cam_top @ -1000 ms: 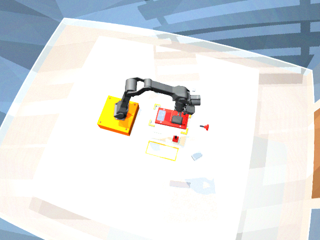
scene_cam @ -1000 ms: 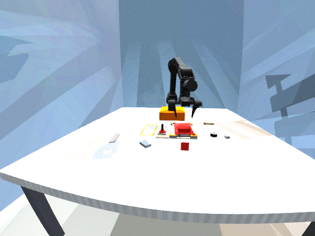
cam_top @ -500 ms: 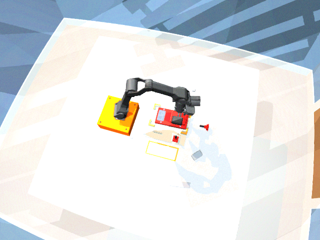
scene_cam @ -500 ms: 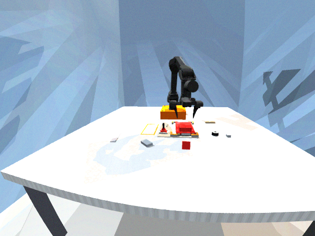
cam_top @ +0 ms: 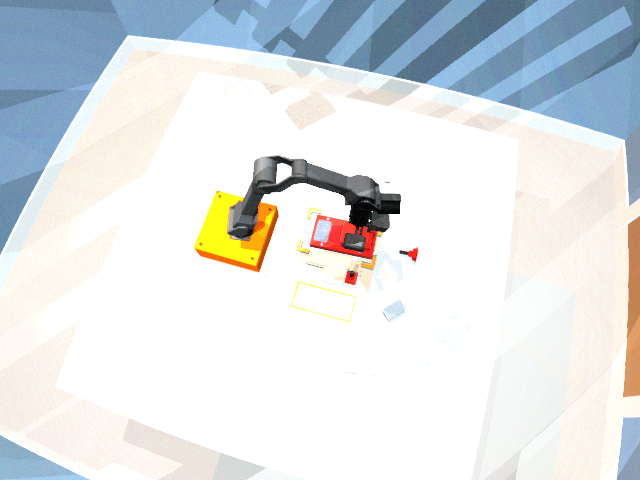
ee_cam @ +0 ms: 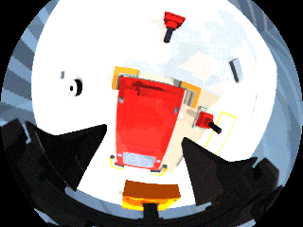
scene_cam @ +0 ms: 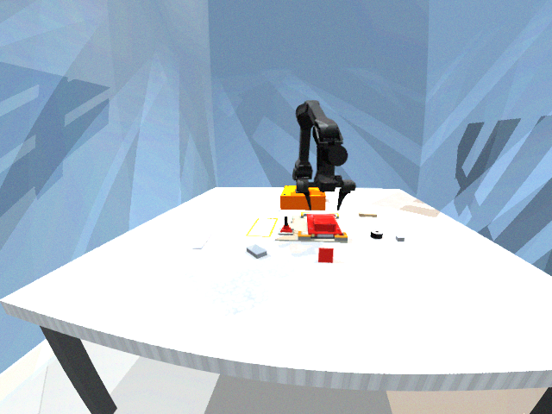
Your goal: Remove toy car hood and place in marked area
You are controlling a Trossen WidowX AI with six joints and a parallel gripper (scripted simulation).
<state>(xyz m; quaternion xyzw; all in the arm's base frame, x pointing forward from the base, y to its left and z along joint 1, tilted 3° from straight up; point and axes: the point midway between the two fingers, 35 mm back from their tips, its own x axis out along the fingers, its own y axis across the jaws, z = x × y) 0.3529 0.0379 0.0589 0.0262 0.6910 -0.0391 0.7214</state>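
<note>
Now: gripper tip 40 mm above the red hood. Also, from my gripper tip: wooden stick 220 mm to the left, 160 mm behind, 70 mm below; thin grey strip 400 mm to the right, 80 mm below, 50 mm ahead; black wheel 170 mm to the left, 70 mm below, 50 mm ahead.
</note>
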